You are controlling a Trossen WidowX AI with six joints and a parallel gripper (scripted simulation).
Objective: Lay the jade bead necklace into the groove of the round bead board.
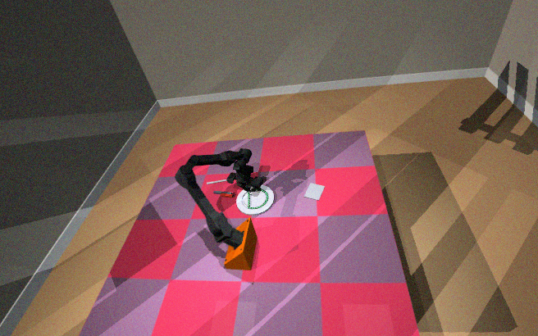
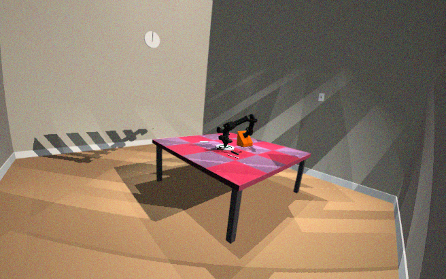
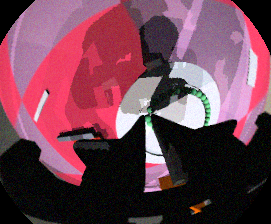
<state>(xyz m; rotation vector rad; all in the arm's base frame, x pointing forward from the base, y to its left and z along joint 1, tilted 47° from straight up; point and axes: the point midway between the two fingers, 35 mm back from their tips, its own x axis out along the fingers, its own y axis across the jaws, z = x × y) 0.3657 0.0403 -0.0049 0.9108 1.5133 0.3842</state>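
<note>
Now: the round white bead board 50 mm behind my gripper tip, 40 mm to the right of it and 10 mm below it. The rest, counted from my gripper tip: red-handled tool (140 mm to the left, 20 mm below); flat grey pad (350 mm to the right, 20 mm below, 10 mm behind); thin white rod (200 mm to the left, 100 mm ahead, 20 mm below).
</note>
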